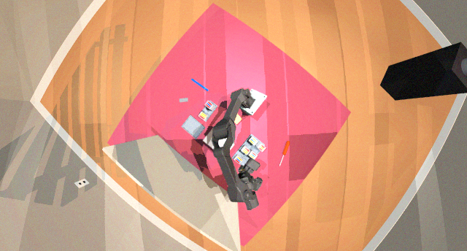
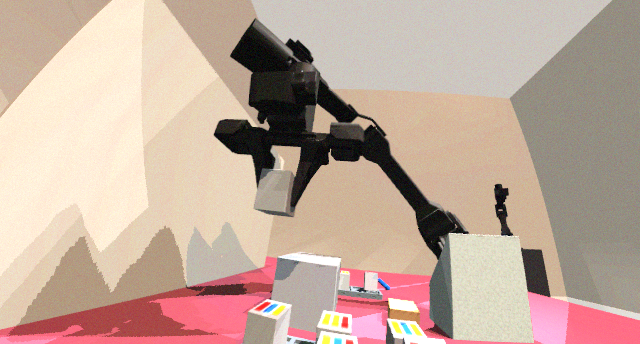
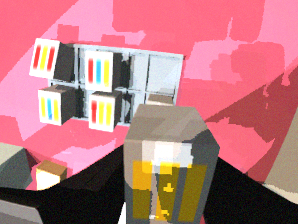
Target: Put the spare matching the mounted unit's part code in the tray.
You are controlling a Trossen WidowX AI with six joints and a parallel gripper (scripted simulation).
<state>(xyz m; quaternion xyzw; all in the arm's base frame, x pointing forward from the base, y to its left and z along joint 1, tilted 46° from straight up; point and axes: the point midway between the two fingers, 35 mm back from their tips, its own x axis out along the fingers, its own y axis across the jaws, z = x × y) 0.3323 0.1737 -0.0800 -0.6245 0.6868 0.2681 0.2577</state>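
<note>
Now: gripper tip 10 mm past the flat grey tray, 380 mm to the left of it and 170 mm above it. From my gripper tip the other things lie so: grey spare block: 20 mm above; red-blue-red spare: 80 mm behind, 30 mm to the left, 130 mm below; white mounted unit: 40 mm behind, 180 mm to the right, 120 mm below.
</note>
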